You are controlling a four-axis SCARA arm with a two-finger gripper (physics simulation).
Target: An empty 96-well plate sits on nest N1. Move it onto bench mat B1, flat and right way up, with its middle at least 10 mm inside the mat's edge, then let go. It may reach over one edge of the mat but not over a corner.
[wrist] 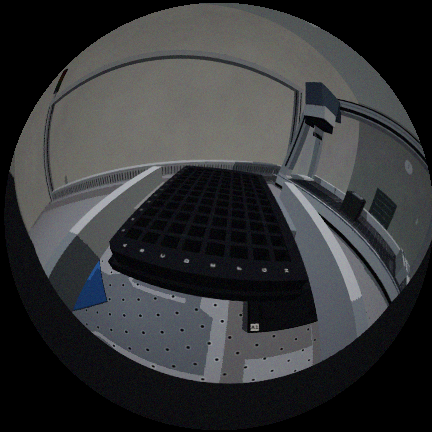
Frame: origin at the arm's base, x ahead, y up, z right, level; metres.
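Where they show: gripper, fingertip midpoint: (220, 181).
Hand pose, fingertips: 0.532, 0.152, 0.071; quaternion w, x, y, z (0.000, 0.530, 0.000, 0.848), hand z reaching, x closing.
Observation:
Things, the pixels of their top centre, and the offset from my fingertips, as dx, dy, dz. "pt": a spot on its surface instead. Level surfaces: height alone.
- 96-well plate, top centre: (216, 191) -0.021, +0.001, -0.010
- black block, top centre: (287, 276) -0.049, -0.125, +0.102
- perforated deck, surface height: dy -0.139
- white head, top centre: (320, 109) +0.206, +0.238, +0.445
- dark box, surface spot: (353, 205) pt -0.013, -0.049, +0.444
The 96-well plate (205, 225) is black, with its wells facing up and pale letters along its near edge. It looks about level and is held above the deck. My gripper (220, 181) is shut on the plate, with one grey finger along each long side. A blue flat area (92, 290) shows at the lower left, partly hidden by the left finger; no label shows on it, and I cannot tell whether it is mat B1. Nest N1 cannot be made out.
A black block (282, 315) labelled A1 stands on the deck below the plate's near right part. The perforated deck (160, 320) has grey and pale areas. A column with a dark blue and white head (320, 105) rises at the back right. A dark box (353, 205) stands at the right.

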